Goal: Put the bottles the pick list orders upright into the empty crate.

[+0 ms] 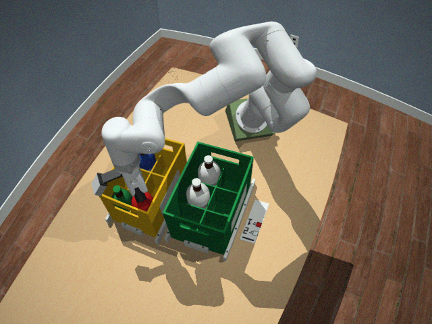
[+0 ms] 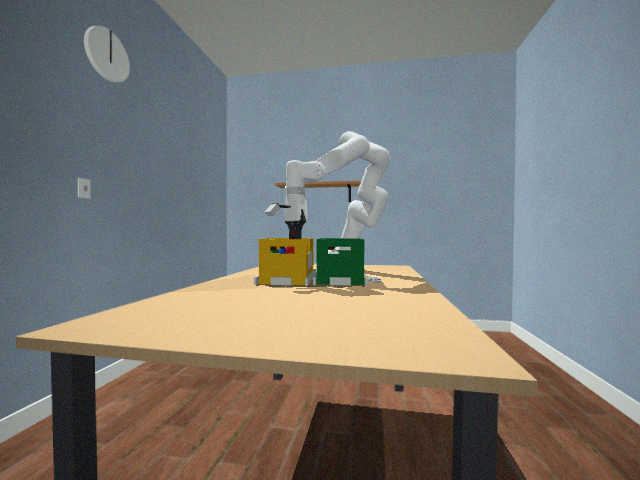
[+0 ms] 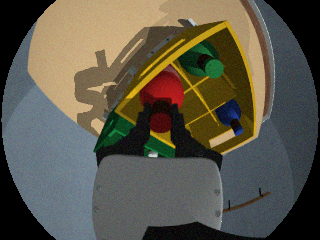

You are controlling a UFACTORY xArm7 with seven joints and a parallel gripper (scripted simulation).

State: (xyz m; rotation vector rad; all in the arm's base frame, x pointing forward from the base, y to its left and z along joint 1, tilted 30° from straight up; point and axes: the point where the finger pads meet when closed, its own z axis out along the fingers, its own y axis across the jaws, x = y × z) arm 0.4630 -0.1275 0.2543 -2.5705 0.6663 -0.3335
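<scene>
Right now the red-labelled bottle is 7 cm below my hand. Round my hand: green-labelled bottle: 11 cm below, 8 cm to the right, 3 cm ahead; then blue bottle: 15 cm to the right, 14 cm behind, 11 cm below; then yellow crate: 11 cm below, 7 cm to the right, 7 cm behind.
</scene>
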